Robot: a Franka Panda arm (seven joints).
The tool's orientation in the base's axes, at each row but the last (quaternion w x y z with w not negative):
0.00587 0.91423 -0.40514 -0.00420
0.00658 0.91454 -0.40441 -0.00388
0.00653 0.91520 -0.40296 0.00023
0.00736 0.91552 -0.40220 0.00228
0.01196 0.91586 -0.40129 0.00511
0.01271 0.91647 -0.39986 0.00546
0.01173 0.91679 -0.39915 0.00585
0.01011 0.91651 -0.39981 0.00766
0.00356 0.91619 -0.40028 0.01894
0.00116 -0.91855 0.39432 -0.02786
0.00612 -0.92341 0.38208 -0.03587
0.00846 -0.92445 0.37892 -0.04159
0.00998 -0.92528 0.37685 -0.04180
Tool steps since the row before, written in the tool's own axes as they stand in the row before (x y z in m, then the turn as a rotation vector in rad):
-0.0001 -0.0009 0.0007 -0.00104 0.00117 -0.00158
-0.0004 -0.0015 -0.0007 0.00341 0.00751 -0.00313
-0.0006 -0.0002 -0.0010 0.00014 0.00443 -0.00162
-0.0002 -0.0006 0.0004 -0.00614 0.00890 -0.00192
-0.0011 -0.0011 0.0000 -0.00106 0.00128 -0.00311
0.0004 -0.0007 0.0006 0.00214 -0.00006 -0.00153
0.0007 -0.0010 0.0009 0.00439 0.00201 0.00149
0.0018 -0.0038 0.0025 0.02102 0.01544 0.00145
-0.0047 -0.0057 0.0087 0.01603 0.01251 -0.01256
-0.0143 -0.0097 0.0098 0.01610 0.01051 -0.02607
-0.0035 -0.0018 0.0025 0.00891 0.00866 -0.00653
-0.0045 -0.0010 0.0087 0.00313 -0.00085 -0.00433
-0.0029 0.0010 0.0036 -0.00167 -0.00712 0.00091
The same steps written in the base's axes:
0.0006 0.0007 -0.0007 -0.00155 0.00000 0.00160
0.0008 0.0013 0.0007 -0.00322 -0.00755 0.00324
-0.0003 0.0006 0.0010 -0.00317 -0.00307 0.00167
0.0003 0.0005 -0.0004 -0.01070 -0.00147 0.00196
0.0001 0.0016 0.0000 -0.00166 -0.00001 0.00311
0.0008 0.0002 -0.0006 0.00150 -0.00149 0.00157
0.0012 0.0001 -0.0009 0.00152 -0.00462 -0.00137
0.0040 0.0012 -0.0025 0.00299 -0.02594 -0.00079
0.0013 0.0071 -0.0088 0.00130 -0.01998 0.01304
-0.0023 0.0168 -0.0103 0.00210 -0.01839 0.02659
-0.0010 0.0037 -0.0026 -0.00028 -0.01232 0.00673
-0.0018 0.0037 -0.0089 0.00245 -0.00152 0.00458
-0.0025 0.0013 -0.0038 0.00385 0.00625 -0.00067

